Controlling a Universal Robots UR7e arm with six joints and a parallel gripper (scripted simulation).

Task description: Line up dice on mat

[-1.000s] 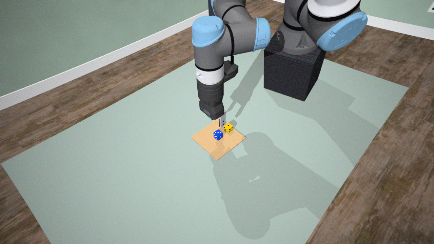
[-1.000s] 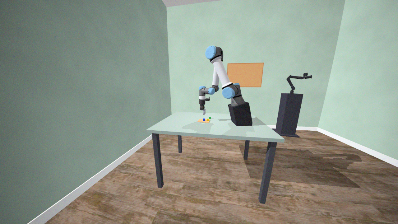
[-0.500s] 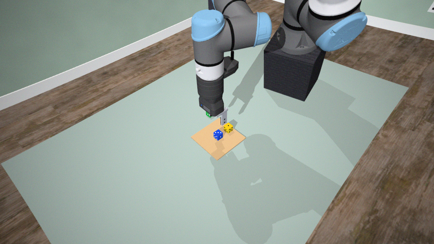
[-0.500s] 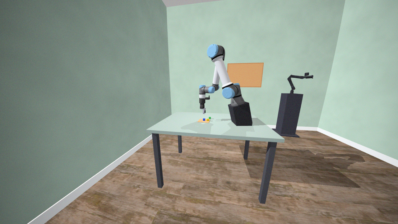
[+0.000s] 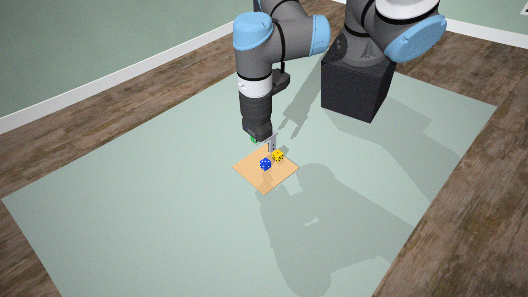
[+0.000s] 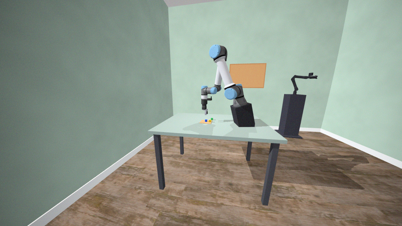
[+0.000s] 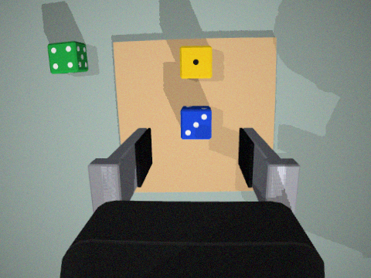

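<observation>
My gripper is now 11 cm to the left of the green die, 10 cm above it and 6 cm past it. Round my hand: yellow die 10 cm below, 5 cm behind; then blue die 10 cm below; then orange mat 11 cm below.
</observation>
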